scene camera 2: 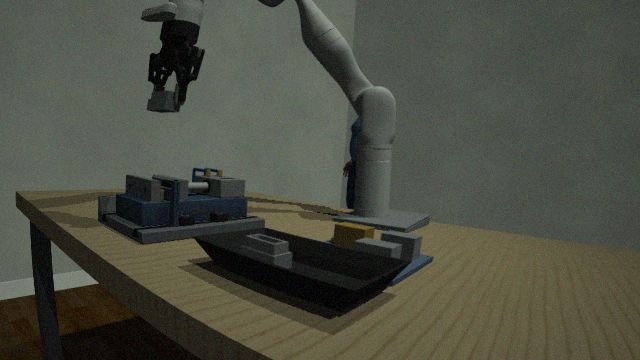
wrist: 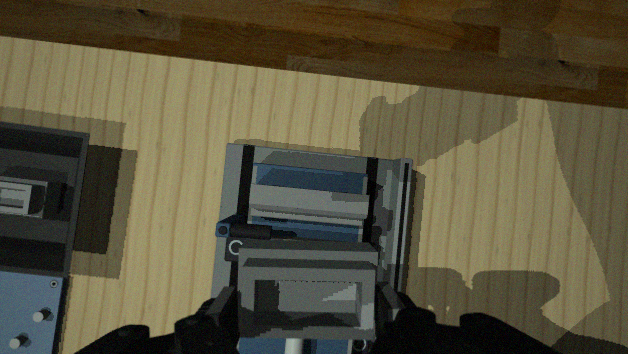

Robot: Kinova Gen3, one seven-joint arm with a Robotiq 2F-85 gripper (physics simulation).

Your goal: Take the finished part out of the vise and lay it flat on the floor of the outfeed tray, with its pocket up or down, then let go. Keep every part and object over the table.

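My gripper is shut on the finished part, a grey block with a rectangular pocket. The part hangs high above the vise, apart from it, with its pocket facing up toward the wrist camera. The vise has grey jaws on a blue body and stands on a grey base; the part hides some of it in the wrist view. The outfeed tray is black with sloping walls. Another grey pocketed part sits in the tray.
A blue fixture plate beside the tray bears grey blocks and a yellow block in the scene view. A dark blue post with a black rod stands at the vise's side. The table edge runs beyond the vise.
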